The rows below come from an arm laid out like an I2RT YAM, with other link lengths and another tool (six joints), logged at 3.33 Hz.
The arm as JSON. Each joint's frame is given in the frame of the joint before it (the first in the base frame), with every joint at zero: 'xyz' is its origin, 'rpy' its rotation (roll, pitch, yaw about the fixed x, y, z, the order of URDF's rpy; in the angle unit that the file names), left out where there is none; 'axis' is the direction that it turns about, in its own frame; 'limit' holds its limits. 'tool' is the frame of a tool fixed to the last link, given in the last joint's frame.
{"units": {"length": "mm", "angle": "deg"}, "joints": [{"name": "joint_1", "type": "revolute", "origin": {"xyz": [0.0, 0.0, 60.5]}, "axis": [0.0, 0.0, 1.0], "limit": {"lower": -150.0, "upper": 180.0}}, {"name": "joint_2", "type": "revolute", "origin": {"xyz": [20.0, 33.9, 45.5]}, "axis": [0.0, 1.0, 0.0], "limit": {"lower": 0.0, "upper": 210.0}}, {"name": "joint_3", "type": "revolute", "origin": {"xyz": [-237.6, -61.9, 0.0]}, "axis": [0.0, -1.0, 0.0], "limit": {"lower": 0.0, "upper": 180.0}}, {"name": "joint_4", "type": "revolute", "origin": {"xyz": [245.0, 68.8, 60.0]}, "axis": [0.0, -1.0, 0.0], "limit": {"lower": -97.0, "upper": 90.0}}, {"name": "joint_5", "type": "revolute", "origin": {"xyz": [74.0, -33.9, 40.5]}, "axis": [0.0, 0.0, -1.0], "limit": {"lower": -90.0, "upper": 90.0}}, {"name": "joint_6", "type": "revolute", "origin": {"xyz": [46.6, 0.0, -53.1]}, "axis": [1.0, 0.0, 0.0], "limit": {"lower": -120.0, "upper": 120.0}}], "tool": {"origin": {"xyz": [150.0, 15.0, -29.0], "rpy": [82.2, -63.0, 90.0]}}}
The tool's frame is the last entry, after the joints.
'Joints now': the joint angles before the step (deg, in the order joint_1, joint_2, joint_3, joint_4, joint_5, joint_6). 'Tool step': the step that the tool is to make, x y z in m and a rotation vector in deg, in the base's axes. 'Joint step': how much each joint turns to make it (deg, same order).
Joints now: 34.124 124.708 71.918 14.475 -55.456 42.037
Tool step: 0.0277 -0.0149 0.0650 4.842 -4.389 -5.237
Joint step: -3.319 -9.296 -2.715 3.308 0.654 4.372
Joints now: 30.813 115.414 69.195 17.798 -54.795 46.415
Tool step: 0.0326 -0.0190 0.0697 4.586 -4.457 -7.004
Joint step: -3.520 -8.236 -0.045 2.093 2.476 5.170
